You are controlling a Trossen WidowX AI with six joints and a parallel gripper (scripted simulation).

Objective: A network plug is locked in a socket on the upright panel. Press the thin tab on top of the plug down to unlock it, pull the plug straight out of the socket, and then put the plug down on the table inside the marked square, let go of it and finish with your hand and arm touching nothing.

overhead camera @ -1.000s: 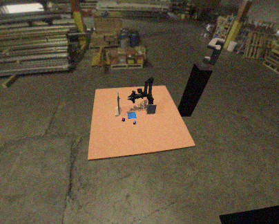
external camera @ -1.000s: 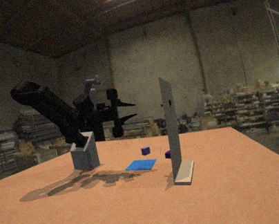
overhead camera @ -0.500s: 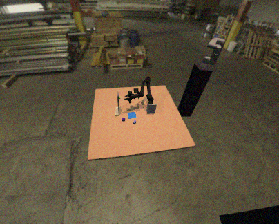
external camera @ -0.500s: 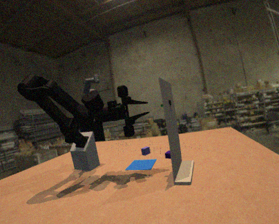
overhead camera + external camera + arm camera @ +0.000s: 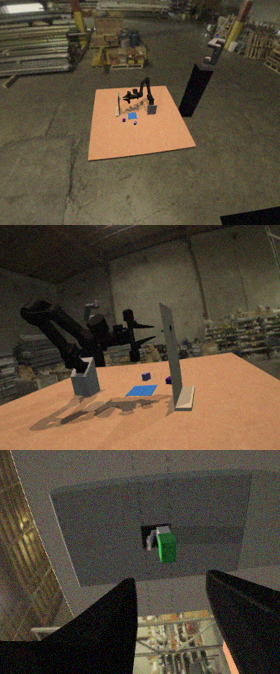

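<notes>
My gripper tip is now 4 cm short of the green network plug. From my gripper tip the other things lie so: blue marked square 26 cm below, 13 cm behind, 8 cm to the left; grey upright panel 10 cm below, 6 cm ahead.
</notes>
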